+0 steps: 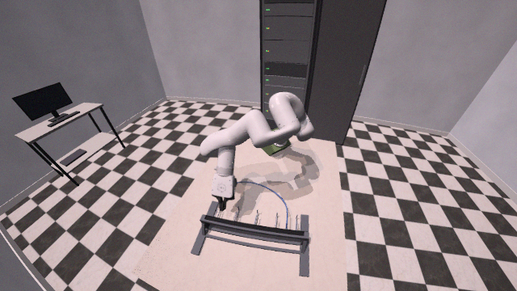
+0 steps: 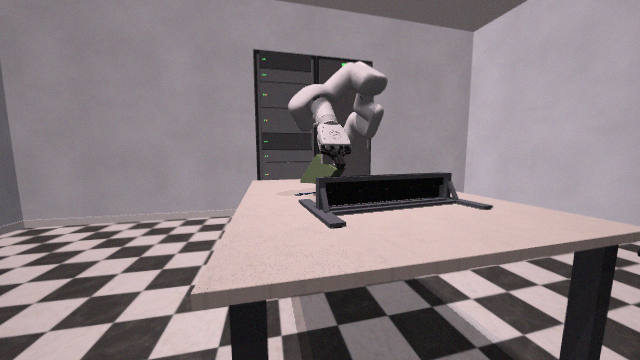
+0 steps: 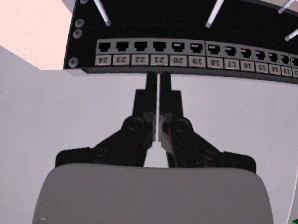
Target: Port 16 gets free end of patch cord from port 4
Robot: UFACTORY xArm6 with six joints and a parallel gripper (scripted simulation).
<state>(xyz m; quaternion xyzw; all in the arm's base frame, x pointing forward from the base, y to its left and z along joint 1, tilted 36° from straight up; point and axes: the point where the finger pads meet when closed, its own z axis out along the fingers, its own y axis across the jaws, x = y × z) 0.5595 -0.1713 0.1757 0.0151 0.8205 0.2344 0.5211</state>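
My gripper is now 200 mm past the free plug end, 140 mm to the left of it and 130 mm above it.
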